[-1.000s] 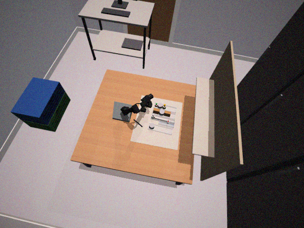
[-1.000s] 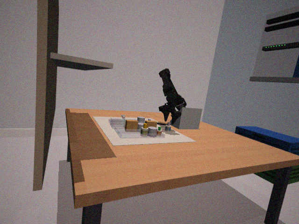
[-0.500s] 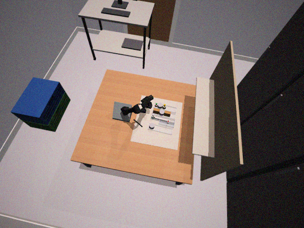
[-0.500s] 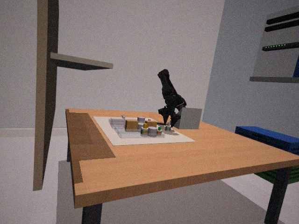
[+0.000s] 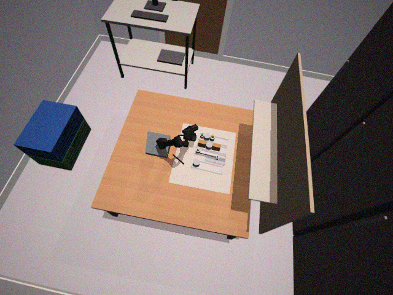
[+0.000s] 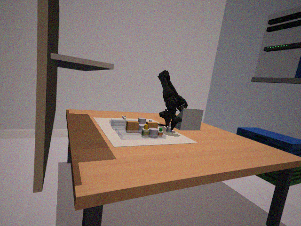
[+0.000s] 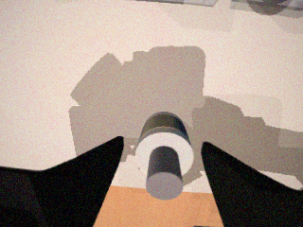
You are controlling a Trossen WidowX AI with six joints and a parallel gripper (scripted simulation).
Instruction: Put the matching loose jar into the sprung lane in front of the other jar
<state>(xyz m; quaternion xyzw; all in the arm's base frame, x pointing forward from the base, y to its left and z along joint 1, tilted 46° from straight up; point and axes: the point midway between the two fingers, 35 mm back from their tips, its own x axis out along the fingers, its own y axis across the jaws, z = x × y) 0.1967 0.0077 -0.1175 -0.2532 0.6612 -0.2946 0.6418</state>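
Right now my gripper tip is 19 cm short of the white mat, 10 cm to the left of it and 3 cm above it. From my gripper tip the other things lie so: shelf 63 cm ahead, 12 cm to the right, 34 cm above; then thin dark rod 4 cm behind, 18 cm to the right, 2 cm below; then red mark 30 cm ahead, 13 cm to the right, 4 cm above.
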